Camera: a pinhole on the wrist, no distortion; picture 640 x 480 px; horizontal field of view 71.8 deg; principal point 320.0 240.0 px. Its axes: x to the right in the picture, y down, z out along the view. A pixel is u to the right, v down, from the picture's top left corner.
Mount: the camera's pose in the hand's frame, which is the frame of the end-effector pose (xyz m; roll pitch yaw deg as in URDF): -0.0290 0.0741 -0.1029 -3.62 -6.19 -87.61
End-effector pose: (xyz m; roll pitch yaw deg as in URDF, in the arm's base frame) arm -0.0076 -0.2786 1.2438 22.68 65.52 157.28
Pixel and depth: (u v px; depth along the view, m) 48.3 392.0 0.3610
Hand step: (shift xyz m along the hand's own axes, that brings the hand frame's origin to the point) 0.1068 0.3386 0.2236
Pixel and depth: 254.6 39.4 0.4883
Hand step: -0.2244 0.1919 0.3877
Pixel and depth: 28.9 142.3 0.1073
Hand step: -0.0493 0.1553 -0.0026
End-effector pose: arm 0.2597 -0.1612 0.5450 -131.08 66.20 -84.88
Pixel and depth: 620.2 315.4 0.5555
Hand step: 0.1137 -0.2361 0.4830
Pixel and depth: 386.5 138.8 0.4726
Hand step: -0.1063 0.0518 0.3805
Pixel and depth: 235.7 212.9 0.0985
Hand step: -0.0300 0.1034 -0.0068
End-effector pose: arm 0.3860 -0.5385 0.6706 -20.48 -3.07 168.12
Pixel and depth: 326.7 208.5 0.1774
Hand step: -0.0311 0.0905 0.0742
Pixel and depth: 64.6 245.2 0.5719
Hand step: -0.0025 0.4655 0.4285
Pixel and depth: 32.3 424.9 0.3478
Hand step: 0.1271 0.3423 0.2086
